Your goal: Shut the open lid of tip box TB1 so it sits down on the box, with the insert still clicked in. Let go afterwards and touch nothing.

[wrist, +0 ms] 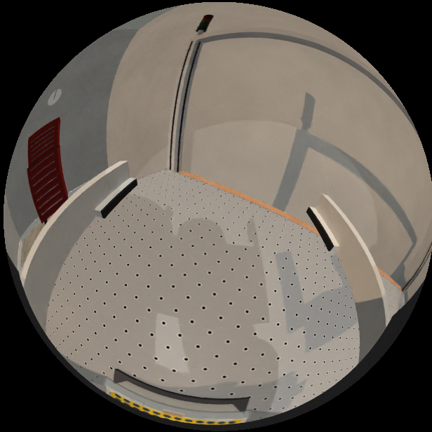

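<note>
My gripper (pixel 227 182) is open, with nothing between its two widely spread black-padded fingers. At the bottom edge of the wrist view, a strip of a yellow insert (pixel 150 409) with dark holes shows, cut off by the view's rim. A pale, partly see-through band and a dark bar (pixel 185 398) run along its far side. These look like part of a tip box and its lid, but the label, the lid's angle and the insert's seating cannot be told. The fingers are well apart from this box.
A perforated grey board (pixel 200 305) lies below the gripper, with shadows across it. An orange edge strip (pixel 250 196) runs along its far side. A red slatted part (pixel 46 172) shows at the left, beyond the left finger. A dark lamp-like post (pixel 205 23) shows at the top.
</note>
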